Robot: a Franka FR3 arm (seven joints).
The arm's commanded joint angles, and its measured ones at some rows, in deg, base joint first. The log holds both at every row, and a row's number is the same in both.
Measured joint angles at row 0:
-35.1 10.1 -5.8 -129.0 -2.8 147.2 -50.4
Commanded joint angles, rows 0 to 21:
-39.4 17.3 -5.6 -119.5 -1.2 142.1 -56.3
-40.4 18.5 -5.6 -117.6 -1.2 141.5 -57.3
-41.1 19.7 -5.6 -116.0 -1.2 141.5 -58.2
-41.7 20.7 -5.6 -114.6 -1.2 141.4 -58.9
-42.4 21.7 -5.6 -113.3 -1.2 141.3 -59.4
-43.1 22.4 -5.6 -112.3 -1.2 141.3 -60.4
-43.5 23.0 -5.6 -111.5 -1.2 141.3 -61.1
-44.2 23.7 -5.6 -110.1 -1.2 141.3 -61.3
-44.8 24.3 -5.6 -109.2 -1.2 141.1 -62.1
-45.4 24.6 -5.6 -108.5 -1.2 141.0 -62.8
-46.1 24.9 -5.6 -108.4 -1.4 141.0 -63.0
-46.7 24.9 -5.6 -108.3 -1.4 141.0 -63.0
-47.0 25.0 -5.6 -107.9 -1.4 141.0 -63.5
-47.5 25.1 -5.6 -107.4 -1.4 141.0 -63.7
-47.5 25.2 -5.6 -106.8 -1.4 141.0 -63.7
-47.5 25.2 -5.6 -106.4 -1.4 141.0 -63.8
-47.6 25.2 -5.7 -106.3 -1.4 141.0 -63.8
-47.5 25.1 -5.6 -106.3 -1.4 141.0 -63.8
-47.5 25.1 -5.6 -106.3 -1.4 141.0 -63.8
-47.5 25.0 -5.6 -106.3 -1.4 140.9 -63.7
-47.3 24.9 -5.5 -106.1 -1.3 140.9 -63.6
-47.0 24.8 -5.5 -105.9 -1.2 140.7 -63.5
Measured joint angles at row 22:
-46.9 23.9 -6.2 -108.1 -2.5 142.3 -62.5
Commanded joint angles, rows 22 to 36:
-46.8 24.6 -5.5 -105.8 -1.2 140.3 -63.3
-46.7 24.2 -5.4 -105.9 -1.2 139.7 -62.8
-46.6 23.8 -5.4 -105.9 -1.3 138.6 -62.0
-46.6 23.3 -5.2 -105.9 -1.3 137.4 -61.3
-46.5 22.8 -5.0 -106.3 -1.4 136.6 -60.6
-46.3 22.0 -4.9 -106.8 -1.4 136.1 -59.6
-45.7 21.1 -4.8 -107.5 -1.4 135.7 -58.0
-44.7 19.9 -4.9 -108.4 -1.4 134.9 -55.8
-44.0 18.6 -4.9 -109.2 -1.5 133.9 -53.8
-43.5 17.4 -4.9 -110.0 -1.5 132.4 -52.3
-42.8 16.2 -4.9 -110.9 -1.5 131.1 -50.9
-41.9 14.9 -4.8 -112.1 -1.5 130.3 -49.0
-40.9 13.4 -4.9 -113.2 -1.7 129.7 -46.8
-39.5 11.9 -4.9 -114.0 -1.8 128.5 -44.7
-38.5 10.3 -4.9 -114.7 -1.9 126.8 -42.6
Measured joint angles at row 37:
-41.6 16.8 -4.7 -109.4 -2.3 130.1 -48.4
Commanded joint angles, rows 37 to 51:
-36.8 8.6 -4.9 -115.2 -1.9 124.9 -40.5
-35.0 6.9 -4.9 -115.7 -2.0 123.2 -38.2
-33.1 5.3 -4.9 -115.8 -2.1 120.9 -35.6
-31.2 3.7 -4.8 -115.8 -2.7 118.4 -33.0
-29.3 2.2 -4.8 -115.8 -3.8 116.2 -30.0
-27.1 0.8 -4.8 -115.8 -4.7 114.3 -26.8
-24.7 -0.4 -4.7 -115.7 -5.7 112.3 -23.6
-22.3 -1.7 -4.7 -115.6 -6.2 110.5 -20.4
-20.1 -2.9 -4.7 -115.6 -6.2 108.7 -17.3
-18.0 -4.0 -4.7 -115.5 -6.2 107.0 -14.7
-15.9 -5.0 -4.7 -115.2 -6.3 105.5 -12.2
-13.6 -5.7 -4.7 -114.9 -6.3 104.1 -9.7
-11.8 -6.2 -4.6 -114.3 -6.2 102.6 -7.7
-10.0 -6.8 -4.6 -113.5 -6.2 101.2 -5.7
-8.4 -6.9 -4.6 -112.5 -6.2 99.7 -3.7
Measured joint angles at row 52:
-12.9 -4.6 -4.0 -113.1 -5.3 103.5 -9.4
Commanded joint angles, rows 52 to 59:
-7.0 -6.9 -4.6 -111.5 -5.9 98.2 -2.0
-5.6 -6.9 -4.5 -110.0 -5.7 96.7 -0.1
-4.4 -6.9 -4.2 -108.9 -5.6 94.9 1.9
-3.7 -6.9 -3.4 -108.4 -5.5 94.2 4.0
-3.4 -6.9 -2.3 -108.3 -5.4 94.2 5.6
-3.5 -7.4 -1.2 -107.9 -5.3 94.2 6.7
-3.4 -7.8 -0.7 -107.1 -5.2 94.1 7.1
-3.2 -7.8 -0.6 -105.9 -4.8 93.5 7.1
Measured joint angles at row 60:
-3.8 -7.1 -1.4 -108.6 -5.3 95.8 5.1
